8 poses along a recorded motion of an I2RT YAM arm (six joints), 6.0 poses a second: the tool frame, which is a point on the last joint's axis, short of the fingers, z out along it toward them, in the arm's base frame.
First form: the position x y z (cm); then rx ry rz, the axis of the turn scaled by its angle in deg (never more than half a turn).
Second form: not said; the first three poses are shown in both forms.
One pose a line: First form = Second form
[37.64, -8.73, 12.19, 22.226, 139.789, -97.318] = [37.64, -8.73, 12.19, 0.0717, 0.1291, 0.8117, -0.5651]
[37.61, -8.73, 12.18, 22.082, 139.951, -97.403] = [37.61, -8.73, 12.18, 0.0703, 0.1281, 0.8120, -0.5651]
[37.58, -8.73, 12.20, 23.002, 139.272, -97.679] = [37.58, -8.73, 12.20, 0.0727, 0.1336, 0.8092, -0.5675]
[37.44, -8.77, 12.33, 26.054, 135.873, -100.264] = [37.44, -8.77, 12.33, 0.0797, 0.1520, 0.7927, -0.5850]
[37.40, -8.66, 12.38, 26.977, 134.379, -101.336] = [37.40, -8.66, 12.38, 0.0832, 0.1577, 0.7856, -0.5924]
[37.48, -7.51, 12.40, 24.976, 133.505, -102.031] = [37.48, -7.51, 12.40, 0.0882, 0.1465, 0.7828, -0.5983]
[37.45, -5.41, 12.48, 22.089, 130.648, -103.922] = [37.45, -5.41, 12.48, 0.1011, 0.1305, 0.7719, -0.6140]
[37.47, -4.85, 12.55, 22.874, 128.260, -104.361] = [37.47, -4.85, 12.55, 0.1138, 0.1361, 0.7634, -0.6211]
